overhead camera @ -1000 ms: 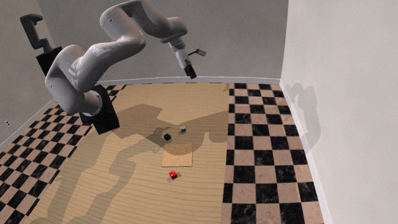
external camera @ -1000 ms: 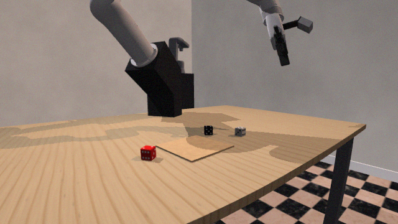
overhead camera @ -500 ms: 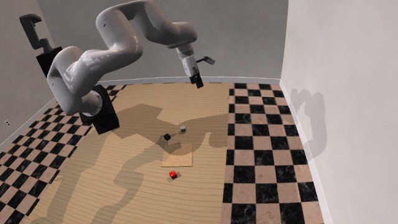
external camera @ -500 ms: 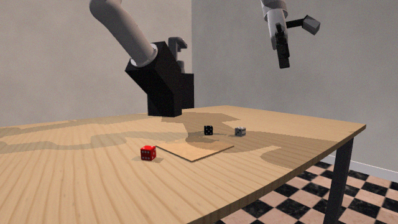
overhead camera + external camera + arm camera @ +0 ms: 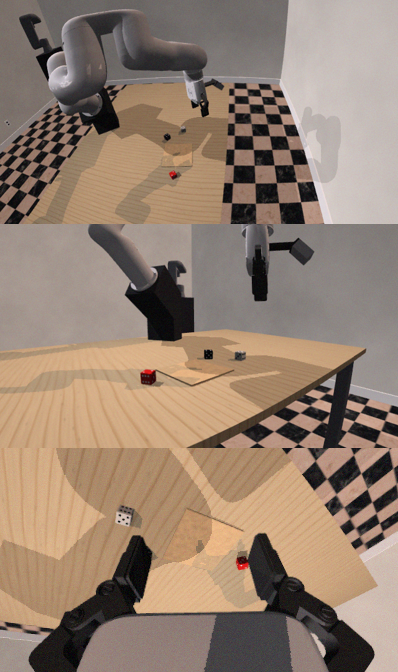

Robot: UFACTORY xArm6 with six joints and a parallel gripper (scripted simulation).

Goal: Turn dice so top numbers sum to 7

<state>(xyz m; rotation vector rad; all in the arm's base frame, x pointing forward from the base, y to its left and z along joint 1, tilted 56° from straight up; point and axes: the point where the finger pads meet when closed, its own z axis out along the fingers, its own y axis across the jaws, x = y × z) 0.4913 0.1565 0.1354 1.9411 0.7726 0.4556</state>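
Now: hand 13 cm past the red die, 22 cm to the left of it and 17 cm above it. Also, from my hand: white die: 10 cm behind, 7 cm to the left, 17 cm below; tan mat: 12 cm behind, 9 cm to the right, 19 cm below; black die: 18 cm behind, 2 cm to the left, 17 cm below.
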